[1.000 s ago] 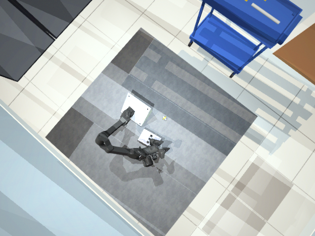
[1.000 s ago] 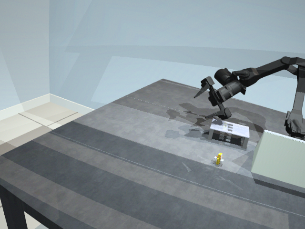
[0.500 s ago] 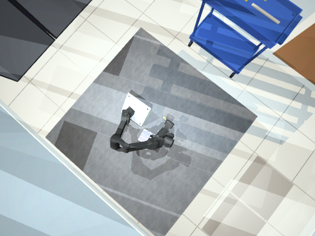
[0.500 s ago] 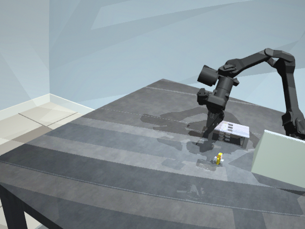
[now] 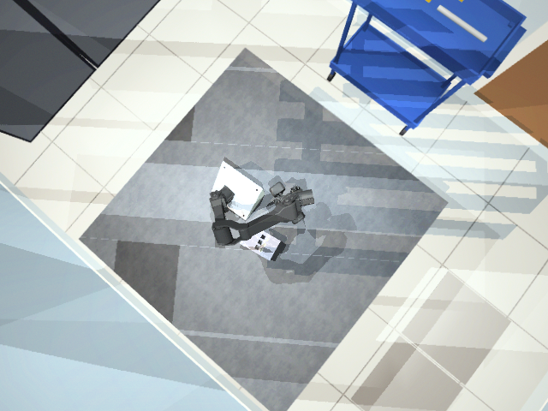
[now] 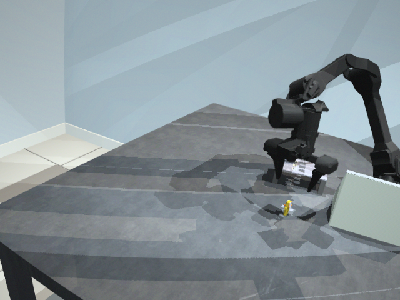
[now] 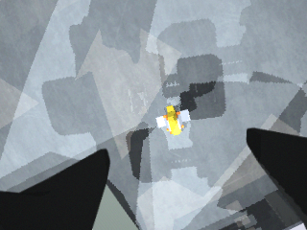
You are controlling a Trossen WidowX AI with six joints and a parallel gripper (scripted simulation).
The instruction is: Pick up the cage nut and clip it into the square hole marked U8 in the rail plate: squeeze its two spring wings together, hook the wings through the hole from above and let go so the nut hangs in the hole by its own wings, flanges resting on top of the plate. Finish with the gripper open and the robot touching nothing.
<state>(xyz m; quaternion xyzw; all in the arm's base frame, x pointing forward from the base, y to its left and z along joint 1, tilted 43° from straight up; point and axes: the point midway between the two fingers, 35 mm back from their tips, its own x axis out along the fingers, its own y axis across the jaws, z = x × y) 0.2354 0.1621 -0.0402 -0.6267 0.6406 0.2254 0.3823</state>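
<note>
Right now my gripper tip is 7 cm above the cage nut.
</note>
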